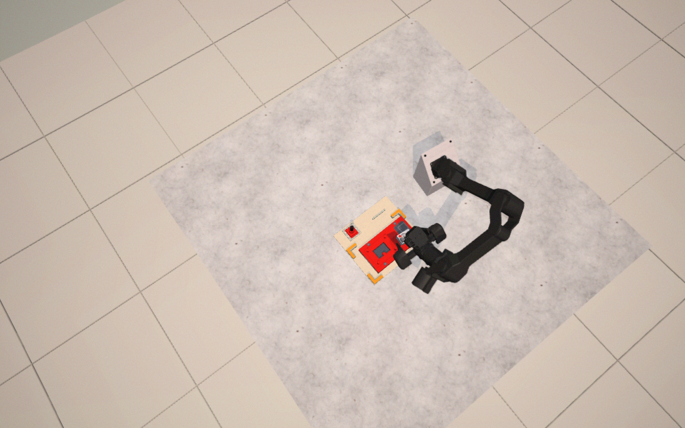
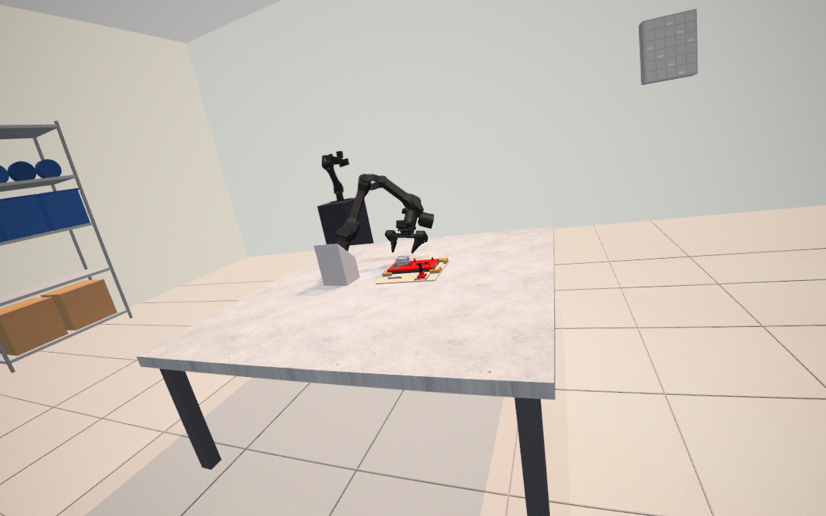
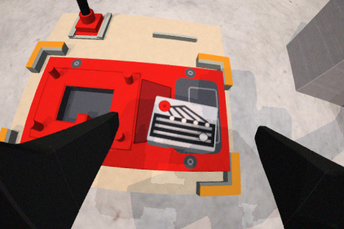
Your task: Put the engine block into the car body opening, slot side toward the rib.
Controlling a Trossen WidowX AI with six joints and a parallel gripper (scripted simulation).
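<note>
My gripper tip is 4 cm above the engine block.
</note>
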